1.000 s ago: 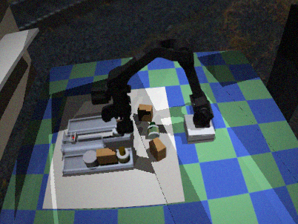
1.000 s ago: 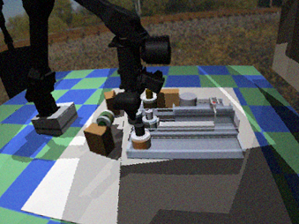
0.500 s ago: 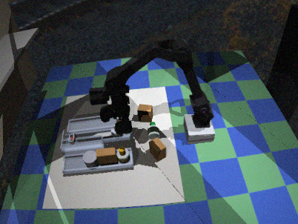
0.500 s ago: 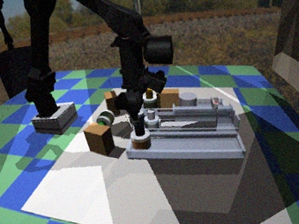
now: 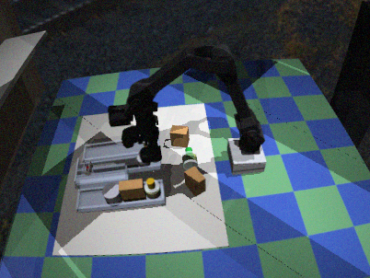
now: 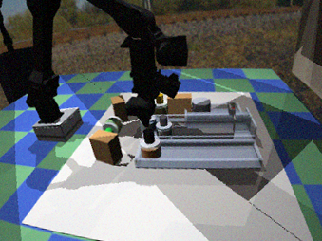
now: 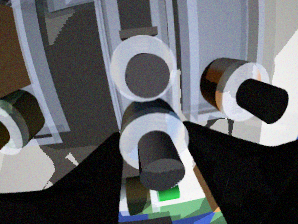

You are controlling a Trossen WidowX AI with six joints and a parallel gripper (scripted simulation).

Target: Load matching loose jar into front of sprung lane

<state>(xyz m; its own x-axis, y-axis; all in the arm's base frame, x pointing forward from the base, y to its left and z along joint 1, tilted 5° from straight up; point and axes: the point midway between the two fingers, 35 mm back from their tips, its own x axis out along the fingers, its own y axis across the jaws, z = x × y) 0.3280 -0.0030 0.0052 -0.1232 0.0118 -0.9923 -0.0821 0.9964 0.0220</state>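
The grey rack is 160 mm ahead of my gripper tip, 40 mm to the left of it and 40 mm below it. Round my gripper tip: grey cylinder: 140 mm ahead, 140 mm to the left, 30 mm below.
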